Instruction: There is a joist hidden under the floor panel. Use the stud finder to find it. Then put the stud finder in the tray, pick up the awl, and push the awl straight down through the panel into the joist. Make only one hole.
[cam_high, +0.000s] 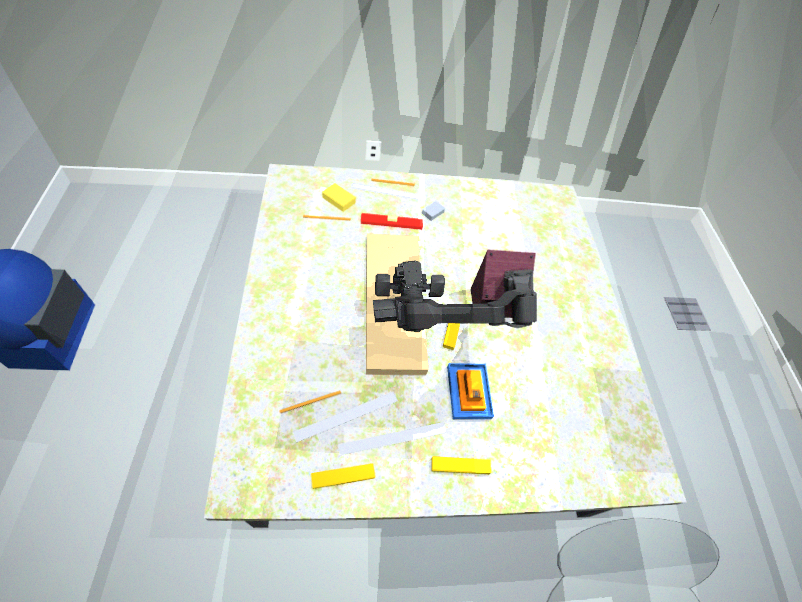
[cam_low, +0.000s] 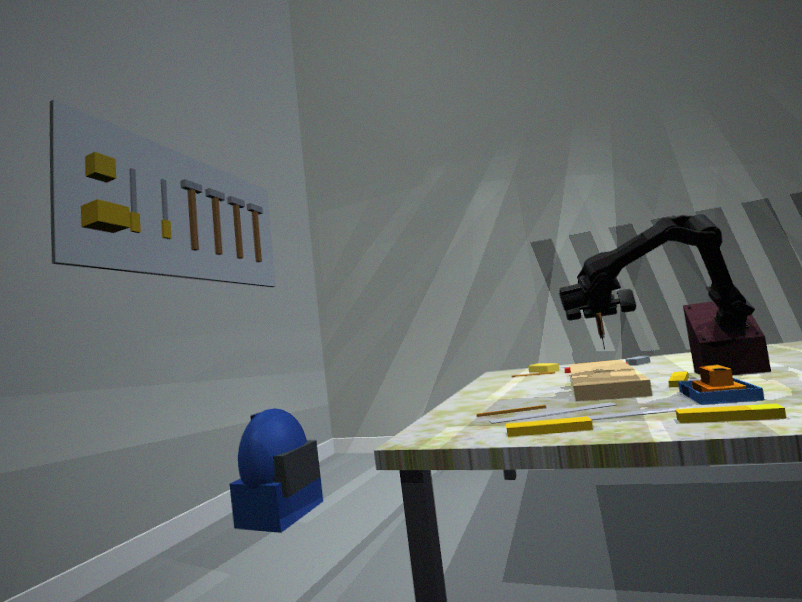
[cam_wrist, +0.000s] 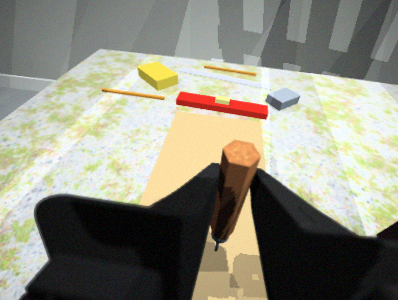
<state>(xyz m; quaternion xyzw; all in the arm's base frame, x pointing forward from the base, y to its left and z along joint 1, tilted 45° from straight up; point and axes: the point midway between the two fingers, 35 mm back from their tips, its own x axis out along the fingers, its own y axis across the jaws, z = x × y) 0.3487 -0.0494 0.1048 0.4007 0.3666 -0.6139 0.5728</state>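
The awl lies 5 cm below my gripper tip. Also, from my gripper tip: square indicator light (18 cm behind, 33 cm to the left, 15 cm below); blue tray (18 cm behind, 30 cm to the left, 20 cm below); orange stud finder (18 cm behind, 31 cm to the left, 16 cm below).
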